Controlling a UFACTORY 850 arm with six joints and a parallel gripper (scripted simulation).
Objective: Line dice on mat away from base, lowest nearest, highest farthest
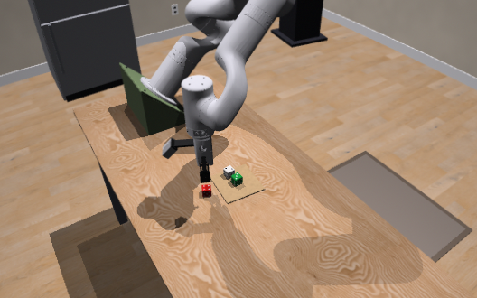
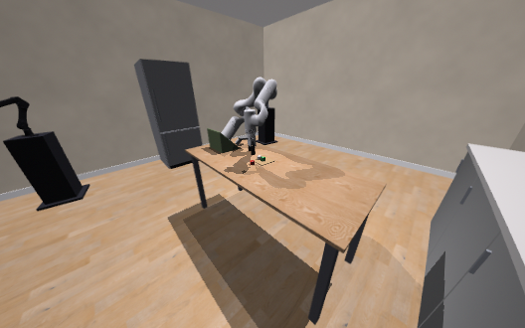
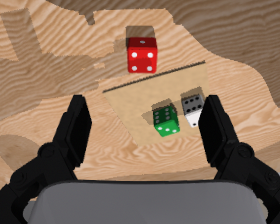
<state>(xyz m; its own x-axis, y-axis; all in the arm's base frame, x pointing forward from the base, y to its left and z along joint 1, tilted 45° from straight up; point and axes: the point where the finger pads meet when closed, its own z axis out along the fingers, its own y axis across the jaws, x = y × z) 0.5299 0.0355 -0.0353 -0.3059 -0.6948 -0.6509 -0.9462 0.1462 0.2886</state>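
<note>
Now: hand 90 mm above the red die. From my hand the other things lie so: green die (110 mm to the left, 90 mm below); then tan mat (110 mm to the left, 100 mm below); then white die (100 mm to the left, 90 mm below, 40 mm behind).
</note>
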